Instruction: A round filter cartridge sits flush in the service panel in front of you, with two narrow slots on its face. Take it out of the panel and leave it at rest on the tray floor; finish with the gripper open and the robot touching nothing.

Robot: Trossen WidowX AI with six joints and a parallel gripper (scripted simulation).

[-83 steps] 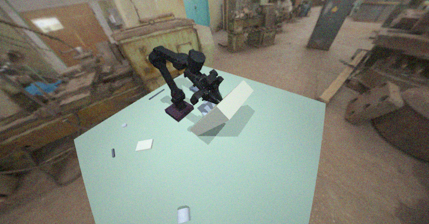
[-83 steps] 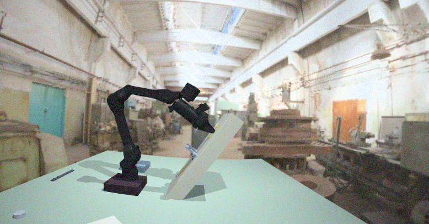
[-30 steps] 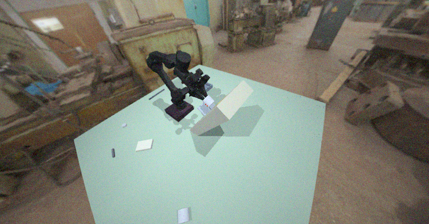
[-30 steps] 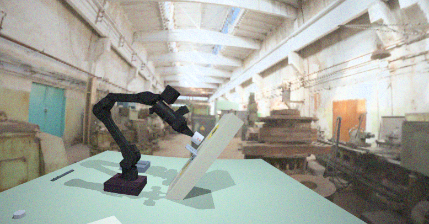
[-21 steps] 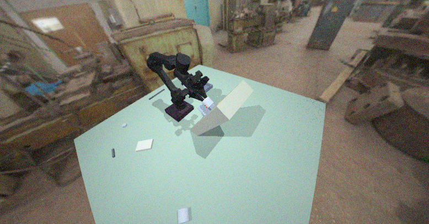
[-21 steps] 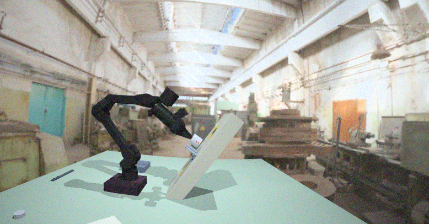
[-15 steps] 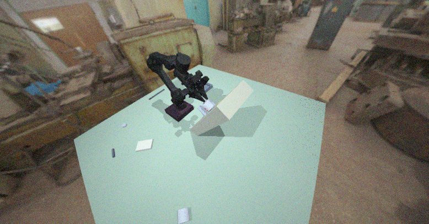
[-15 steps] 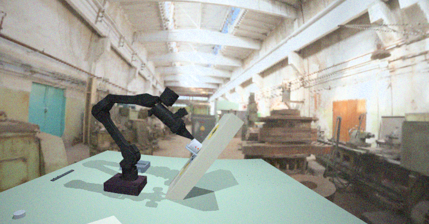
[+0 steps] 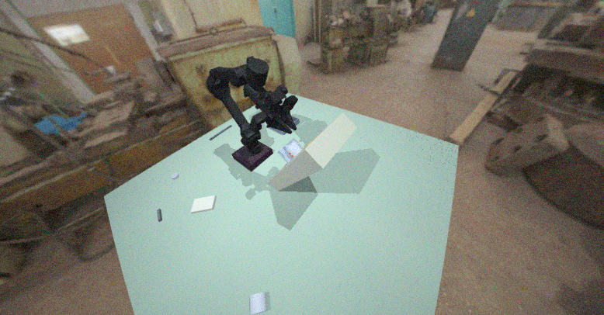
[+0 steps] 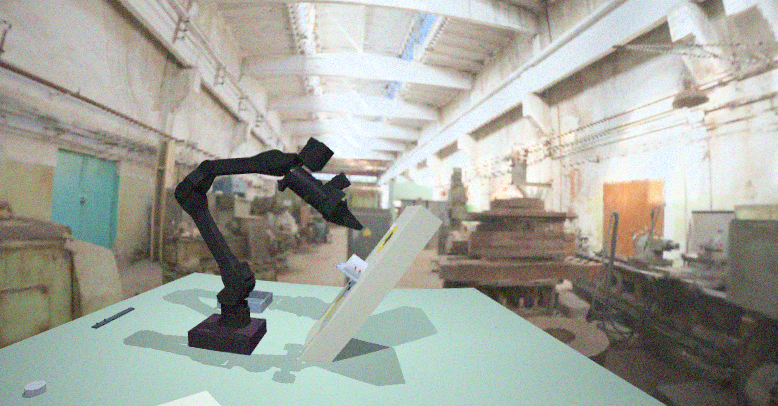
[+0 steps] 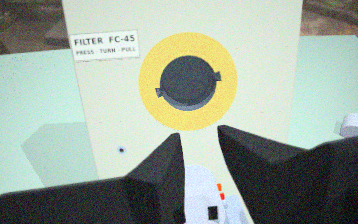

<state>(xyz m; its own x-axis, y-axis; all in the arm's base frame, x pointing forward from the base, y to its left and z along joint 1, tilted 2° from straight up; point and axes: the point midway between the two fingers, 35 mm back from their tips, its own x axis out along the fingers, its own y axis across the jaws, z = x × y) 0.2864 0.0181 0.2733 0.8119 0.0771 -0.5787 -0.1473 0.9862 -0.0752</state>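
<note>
The round filter cartridge lies 10 mm behind my gripper tip and 90 mm below it. Round my gripper tip: white card (240 mm behind, 350 mm to the right, 290 mm below).
</note>
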